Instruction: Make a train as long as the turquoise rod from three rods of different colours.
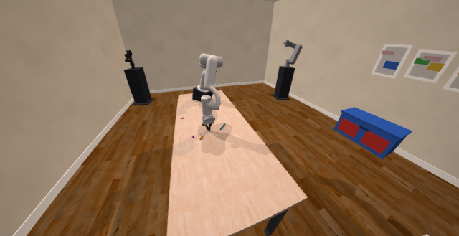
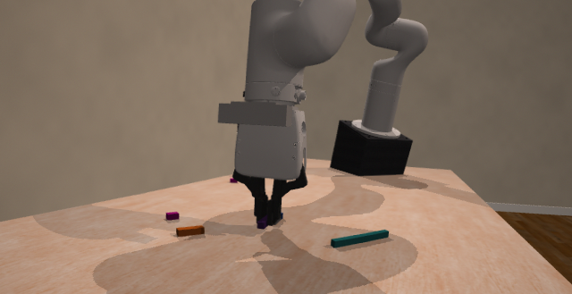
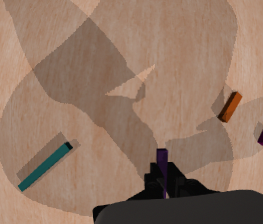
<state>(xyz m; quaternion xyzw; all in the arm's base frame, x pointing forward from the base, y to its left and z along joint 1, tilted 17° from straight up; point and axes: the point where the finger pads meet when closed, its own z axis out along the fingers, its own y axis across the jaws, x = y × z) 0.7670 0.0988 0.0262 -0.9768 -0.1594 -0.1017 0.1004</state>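
Right now my hand is 2 cm above the purple rod. The rest, counted from my hand: grey rod: 4 cm behind, 3 cm below, 2 cm to the right; orange rod: 10 cm ahead, 6 cm to the right, 3 cm below; blue rod: 6 cm behind, 3 cm below, 2 cm to the right.
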